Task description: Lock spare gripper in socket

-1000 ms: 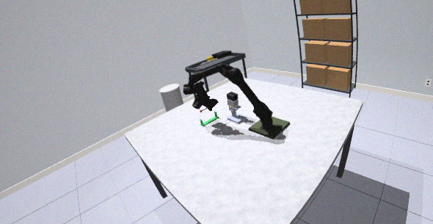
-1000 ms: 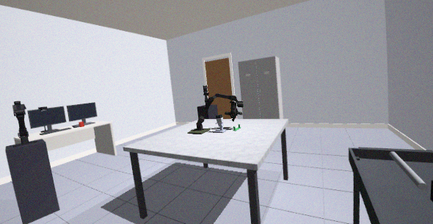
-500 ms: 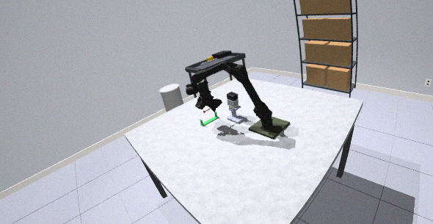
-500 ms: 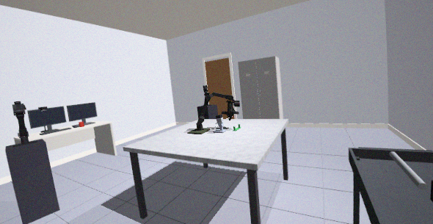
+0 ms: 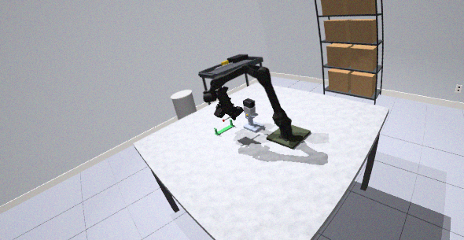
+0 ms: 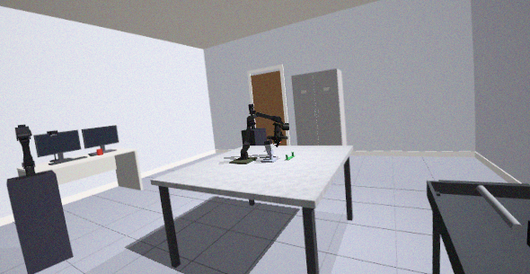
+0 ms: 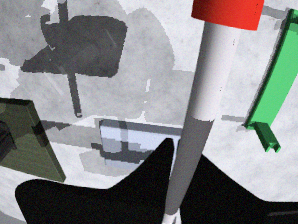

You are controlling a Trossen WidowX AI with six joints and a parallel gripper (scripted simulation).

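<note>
Now: gripper tip 11 cm to the left of the mount and 5 cm above it. The rest, counted from my gripper tip: green holder (11 cm ahead, 3 cm to the left, 7 cm below); spare gripper (11 cm to the right, 3 cm above).
</note>
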